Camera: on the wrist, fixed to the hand. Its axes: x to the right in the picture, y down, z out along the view.
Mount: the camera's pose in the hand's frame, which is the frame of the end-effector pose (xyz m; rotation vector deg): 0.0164 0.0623 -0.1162 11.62 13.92 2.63
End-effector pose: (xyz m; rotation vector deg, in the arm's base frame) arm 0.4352 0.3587 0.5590 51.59 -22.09 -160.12
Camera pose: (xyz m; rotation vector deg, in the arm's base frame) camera 0.4966 0.2735 0.4776 71.12 -37.18 -148.78
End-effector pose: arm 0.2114 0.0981 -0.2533 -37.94 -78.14 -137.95
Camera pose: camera 0.1979 -0.0341 -0.2511 -19.07 -82.78 -125.54
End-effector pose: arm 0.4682 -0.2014 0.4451 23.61 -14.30 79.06
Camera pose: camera 0.4022 -0.1290 0.3553 23.11 4.68 85.43
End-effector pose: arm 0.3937 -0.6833 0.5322 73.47 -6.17 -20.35
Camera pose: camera 0.4534 -0.5670 0.5560 86.59 1.96 -8.55
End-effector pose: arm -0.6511 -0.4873 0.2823 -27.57 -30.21 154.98
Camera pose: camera -0.6371 -0.5009 0.1509 -43.47 -10.09 152.05
